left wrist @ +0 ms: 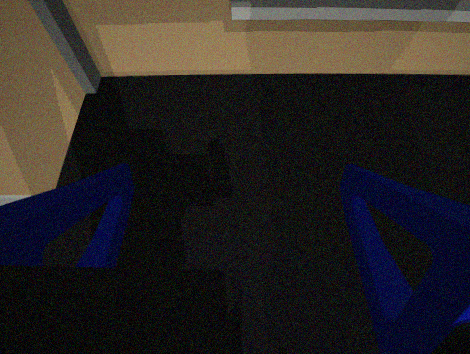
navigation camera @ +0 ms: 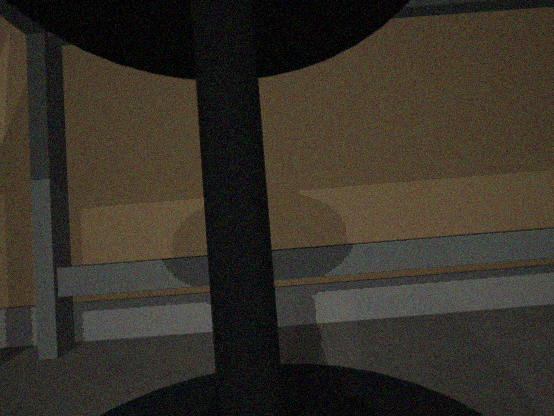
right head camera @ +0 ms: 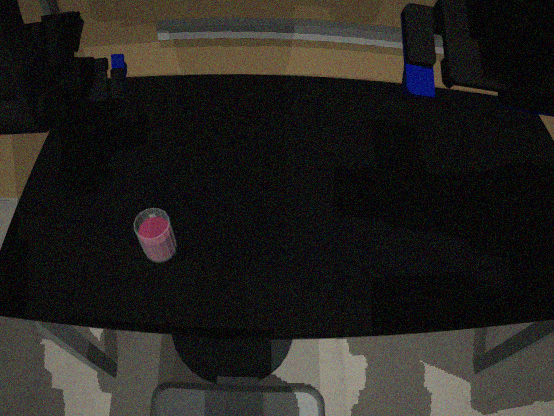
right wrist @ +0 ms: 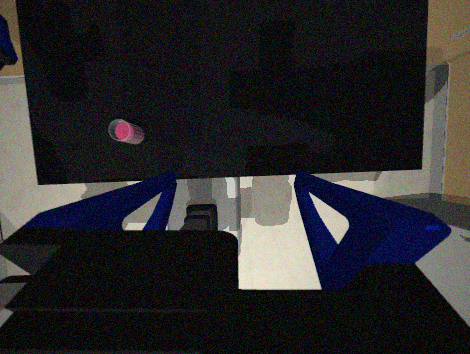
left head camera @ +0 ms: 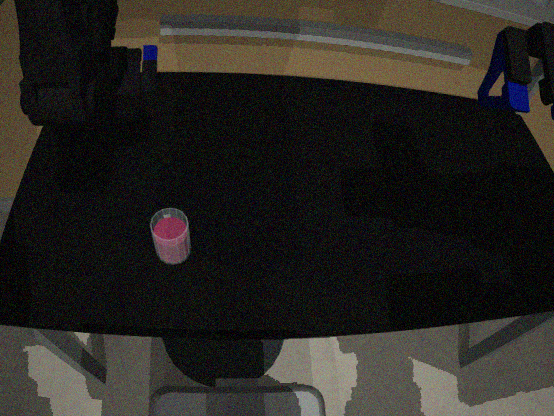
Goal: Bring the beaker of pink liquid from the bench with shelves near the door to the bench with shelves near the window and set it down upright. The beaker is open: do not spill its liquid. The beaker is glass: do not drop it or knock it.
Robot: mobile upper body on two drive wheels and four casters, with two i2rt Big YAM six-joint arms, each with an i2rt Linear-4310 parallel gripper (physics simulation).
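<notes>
The glass beaker of pink liquid stands upright on the black bench top, left of its middle and toward the near edge in the head views. It does not show in the left wrist view. My left gripper is open and empty above the back left of the bench, beyond the beaker; its arm hides part of it in the head views. My right gripper is open and empty, apart from the beaker, at the upper right in the head views.
A grey rail runs along the wooden wall behind the bench. A grey upright post stands at the back left corner. A round black stool is under the near edge, close to my base. A bench leg and crossbar show beyond it.
</notes>
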